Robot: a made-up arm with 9 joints.
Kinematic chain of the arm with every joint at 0, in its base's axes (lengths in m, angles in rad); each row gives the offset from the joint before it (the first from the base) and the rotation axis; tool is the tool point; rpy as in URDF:
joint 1: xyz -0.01 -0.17 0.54 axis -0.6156 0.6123 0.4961
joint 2: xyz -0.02 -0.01 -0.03 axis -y
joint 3: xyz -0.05 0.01 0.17 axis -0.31 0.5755 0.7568
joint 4: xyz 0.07 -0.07 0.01 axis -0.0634 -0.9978 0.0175
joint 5: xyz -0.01 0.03 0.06 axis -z
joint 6: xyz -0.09 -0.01 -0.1 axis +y
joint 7: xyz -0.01 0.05 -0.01 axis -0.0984 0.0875 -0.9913
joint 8: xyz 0 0.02 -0.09 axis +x
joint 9: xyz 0 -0.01 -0.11 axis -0.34 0.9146 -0.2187
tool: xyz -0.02 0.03 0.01 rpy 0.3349 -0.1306 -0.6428
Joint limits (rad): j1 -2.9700..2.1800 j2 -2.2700..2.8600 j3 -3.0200..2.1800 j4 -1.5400..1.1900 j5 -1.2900..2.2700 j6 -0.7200..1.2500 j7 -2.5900..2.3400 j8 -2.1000..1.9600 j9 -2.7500..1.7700
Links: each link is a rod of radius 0.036 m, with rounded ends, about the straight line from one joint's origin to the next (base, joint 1, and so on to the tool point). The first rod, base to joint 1, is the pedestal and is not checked.
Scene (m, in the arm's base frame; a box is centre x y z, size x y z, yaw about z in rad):
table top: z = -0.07
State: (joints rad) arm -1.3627 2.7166 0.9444 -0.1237 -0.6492 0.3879 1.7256 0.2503 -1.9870
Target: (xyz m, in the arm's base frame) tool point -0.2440 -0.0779 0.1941
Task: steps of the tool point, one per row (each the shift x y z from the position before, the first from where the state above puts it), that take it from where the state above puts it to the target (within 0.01 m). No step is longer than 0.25 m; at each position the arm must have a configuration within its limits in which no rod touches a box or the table.
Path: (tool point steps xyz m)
1: -0.0331 0.0902 -0.1196
2: -0.1430 0.0913 -0.0550
3: -0.1882 0.0486 0.0605

